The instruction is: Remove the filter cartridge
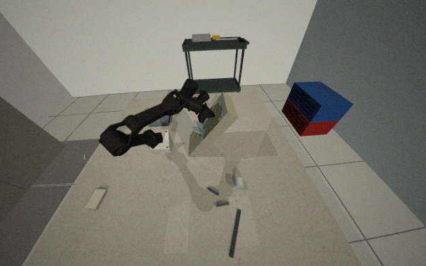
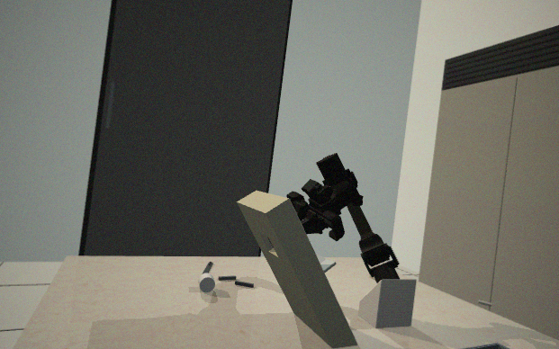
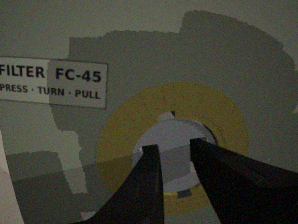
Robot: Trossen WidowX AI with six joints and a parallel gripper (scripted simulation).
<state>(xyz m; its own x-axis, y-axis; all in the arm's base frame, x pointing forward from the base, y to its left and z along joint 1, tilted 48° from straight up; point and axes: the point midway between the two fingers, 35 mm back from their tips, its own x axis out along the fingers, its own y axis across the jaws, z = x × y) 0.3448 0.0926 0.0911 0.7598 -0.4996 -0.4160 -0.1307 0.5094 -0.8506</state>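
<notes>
Now: the grey round filter cartridge 10 mm ahead of my gripper tip and 10 mm below it. Round my gripper tip: shallow blue-grey bin (420 mm behind, 290 mm to the left, 230 mm below); then service panel (40 mm behind, 80 mm below).
</notes>
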